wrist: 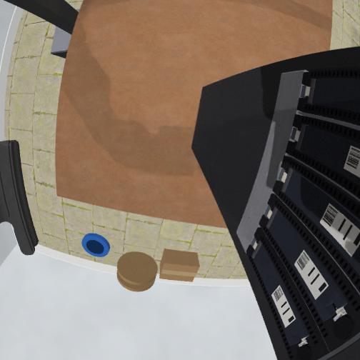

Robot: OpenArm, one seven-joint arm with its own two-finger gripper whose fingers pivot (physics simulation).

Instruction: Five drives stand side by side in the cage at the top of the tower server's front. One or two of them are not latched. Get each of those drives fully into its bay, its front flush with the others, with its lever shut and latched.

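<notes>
Five dark drives [331,94] [325,142] [311,192] [292,245] [272,275] stand side by side in the cage of the black tower server [227,117], at the right of the wrist view. Small silver pieces show at their near left ends. White labels show on several drives, and whitish latch parts [340,313] [302,342] at the lower ends of the two lowest in view. The right ends of the others are cut off. Which drive is unlatched I cannot tell. My gripper is open; one black finger [17,200] shows at the left edge, well apart from the drives. The other finger does not show.
A brown surface [145,90] lies beside and below the server, over a pale tiled floor [45,210]. A blue ring-shaped item [87,251], a round brown object [136,267] and a brown box [180,261] are at the lower middle. A dark bar [47,11] crosses the top left corner.
</notes>
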